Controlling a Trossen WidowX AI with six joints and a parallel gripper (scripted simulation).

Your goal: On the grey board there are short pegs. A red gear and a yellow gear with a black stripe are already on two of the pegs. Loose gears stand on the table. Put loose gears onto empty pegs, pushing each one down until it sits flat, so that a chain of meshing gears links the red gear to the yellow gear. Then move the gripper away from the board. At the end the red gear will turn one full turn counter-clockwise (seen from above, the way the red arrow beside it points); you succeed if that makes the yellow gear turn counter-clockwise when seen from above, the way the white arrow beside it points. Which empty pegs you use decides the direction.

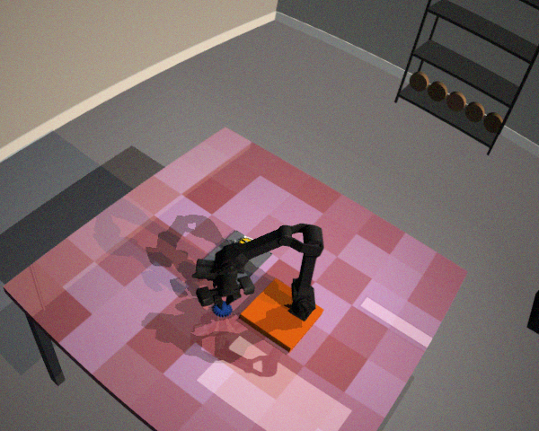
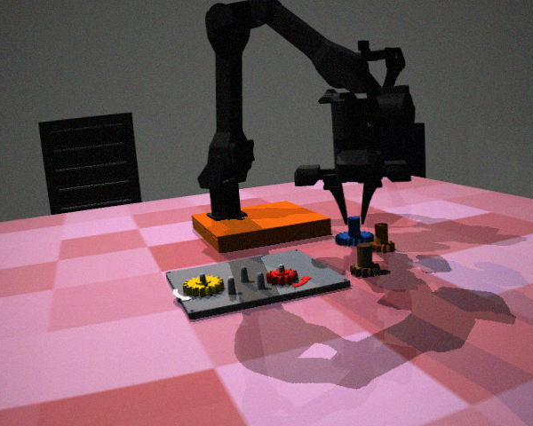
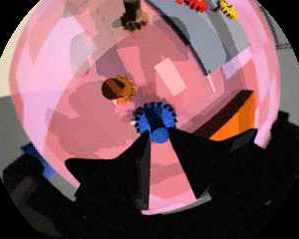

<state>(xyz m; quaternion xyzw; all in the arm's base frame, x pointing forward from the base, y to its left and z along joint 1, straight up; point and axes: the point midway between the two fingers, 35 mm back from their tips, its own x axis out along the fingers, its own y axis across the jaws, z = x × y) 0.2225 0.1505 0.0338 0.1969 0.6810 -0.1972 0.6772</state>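
Right now the red gear is 19 cm to the right of my gripper tip, 13 cm ahead of it and 1 cm below it. The rest, counted from my gripper tip: yellow gear (29 cm to the right, 10 cm ahead, 1 cm below); then blue gear (1 cm below).
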